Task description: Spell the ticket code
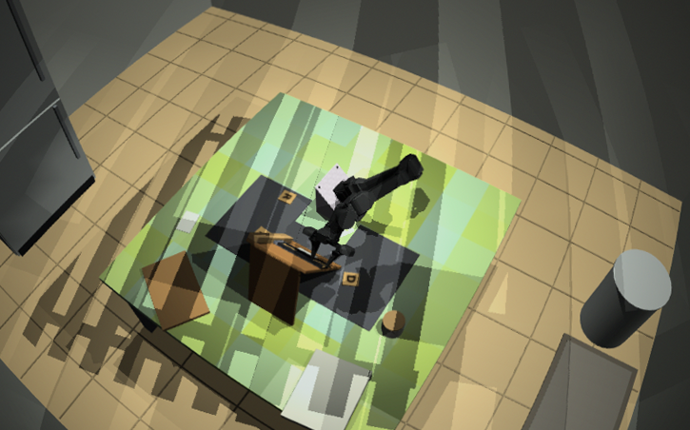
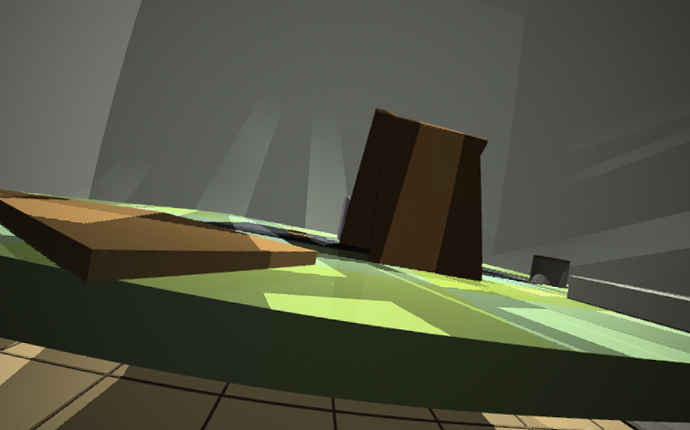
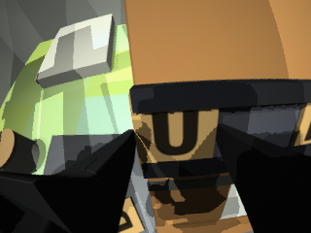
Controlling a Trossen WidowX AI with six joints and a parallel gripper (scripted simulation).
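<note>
Right now the white ticket is 10 cm to the right of my gripper tip, 8 cm below it and 5 cm behind it. The rest, counted from my gripper tip: dark mat (16 cm below, 15 cm behind, 14 cm to the right); then flat wooden slab (44 cm to the right, 36 cm ahead, 15 cm below); then card (62 cm to the right, 16 cm below, 9 cm ahead).
</note>
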